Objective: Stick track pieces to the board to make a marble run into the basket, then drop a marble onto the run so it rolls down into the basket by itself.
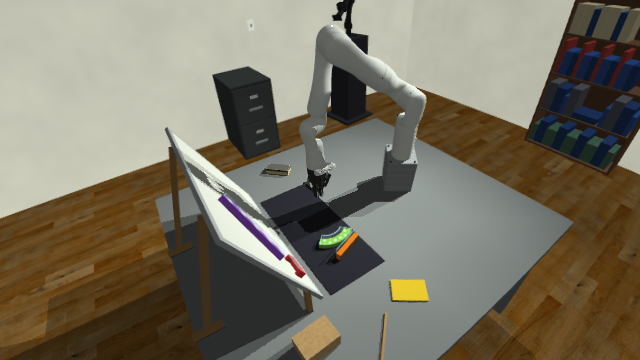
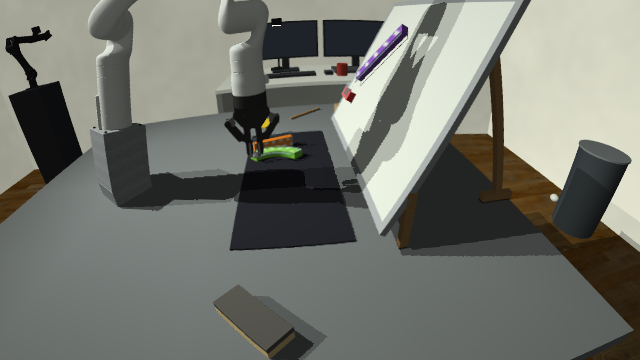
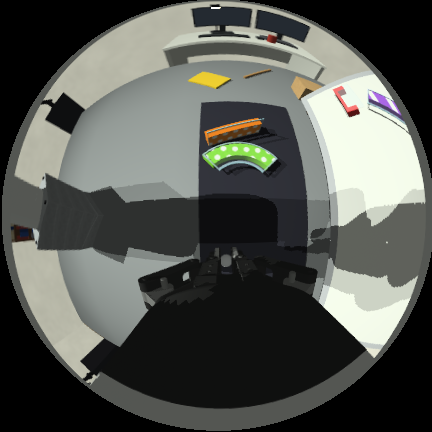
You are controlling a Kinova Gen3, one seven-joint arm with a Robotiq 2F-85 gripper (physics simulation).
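Where they show: gripper, between the fingertips: (image 1: 318, 196) (image 2: 255, 155) (image 3: 225, 253); arm's base, origin of its link: (image 1: 401, 153) (image 2: 116, 126) (image 3: 37, 208).
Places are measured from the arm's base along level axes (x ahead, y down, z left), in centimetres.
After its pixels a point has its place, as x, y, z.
Note:
My gripper (image 1: 319, 192) @[39.8, 9.9, -12.0] (image 2: 255, 153) @[39.8, 9.9, -12.0] (image 3: 225, 253) @[39.8, 9.9, -12.0] is shut on the grey marble (image 3: 226, 260) @[39.9, 8.6, -12.5], held above the dark mat (image 1: 345, 275) @[54.5, 19.0, 20.1] (image 2: 295, 225) @[46.2, 19.0, -28.8] (image 3: 250, 112) @[51.5, 19.0, 19.1] beside the tilted white board (image 1: 225, 227) @[86.9, -23.8, 13.1] (image 2: 440, 90) @[73.5, -9.2, -33.5] (image 3: 360, 170) @[68.3, 7.6, -2.0]. A purple straight track (image 1: 250, 226) @[78.5, -12.4, 5.5] (image 2: 382, 52) @[76.6, -12.1, 0.3] (image 3: 384, 101) is on the board, sloping down towards a red U-shaped piece (image 1: 295, 265) @[72.2, 0.3, 16.7] (image 2: 349, 94) @[70.2, 2.9, 10.5] (image 3: 345, 101) @[69.7, 3.7, 13.2], apparently the basket. A green curved track (image 1: 335, 239) @[46.9, 16.9, 6.3] (image 2: 277, 152) @[46.0, 16.9, 3.4] (image 3: 240, 151) @[45.7, 16.9, 5.7] and an orange straight track (image 1: 347, 246) @[46.4, 15.9, 12.7] (image 2: 280, 140) @[47.8, 16.4, 11.1] (image 3: 234, 131) @[45.3, 16.4, 10.6] lie on the mat.
A dark-topped eraser-like block (image 1: 278, 169) @[36.8, 16.3, -50.1] (image 2: 254, 317) @[36.2, 16.3, -52.8] lies on the table. A yellow pad (image 1: 409, 290) @[42.7, 18.7, 39.6] (image 3: 210, 80) @[43.0, 18.7, 37.2], a thin stick (image 1: 384, 335) @[60.9, 18.6, 44.1] (image 2: 305, 113) @[61.8, 19.1, 44.5] (image 3: 257, 74) @[61.1, 19.1, 43.5] and a brown box (image 1: 317, 337) @[77.9, 13.4, 32.9] (image 3: 304, 87) @[71.9, 13.6, 29.3] lie beyond the mat. Wooden legs (image 1: 204, 280) @[96.1, -6.2, 8.7] (image 2: 496, 130) @[91.4, -0.1, -33.0] support the board.

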